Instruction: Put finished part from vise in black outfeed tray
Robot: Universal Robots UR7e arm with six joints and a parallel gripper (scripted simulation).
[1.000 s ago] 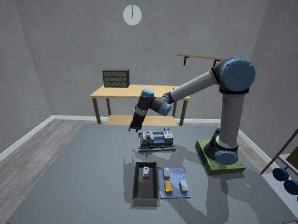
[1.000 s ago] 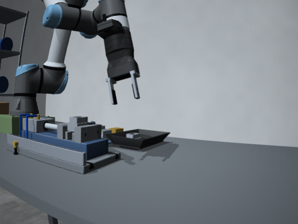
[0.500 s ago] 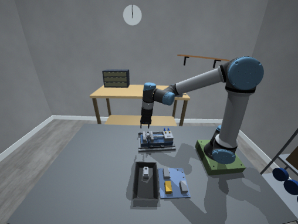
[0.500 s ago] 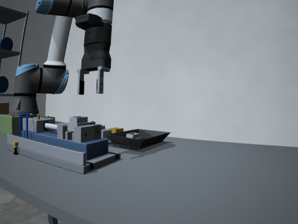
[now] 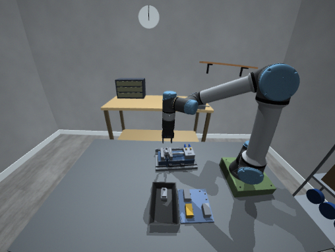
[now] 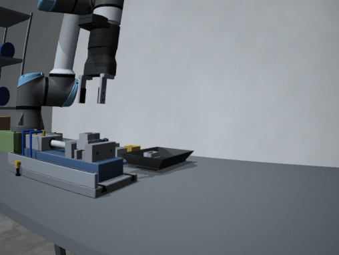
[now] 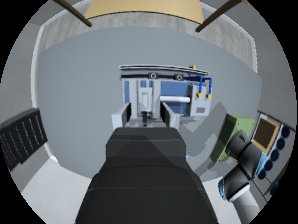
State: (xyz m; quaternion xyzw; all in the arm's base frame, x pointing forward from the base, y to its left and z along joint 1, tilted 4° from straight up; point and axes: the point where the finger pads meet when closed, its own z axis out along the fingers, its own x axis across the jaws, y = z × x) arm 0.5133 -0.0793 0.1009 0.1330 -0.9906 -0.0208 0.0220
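Now: the blue vise 160 mm below my hand, 70 mm behind it and 20 mm to the right of it. From my hand the other things lie so: blue plate 300 mm to the left, 210 mm behind, 190 mm below; yellow block 360 mm to the left, 180 mm behind, 170 mm below.
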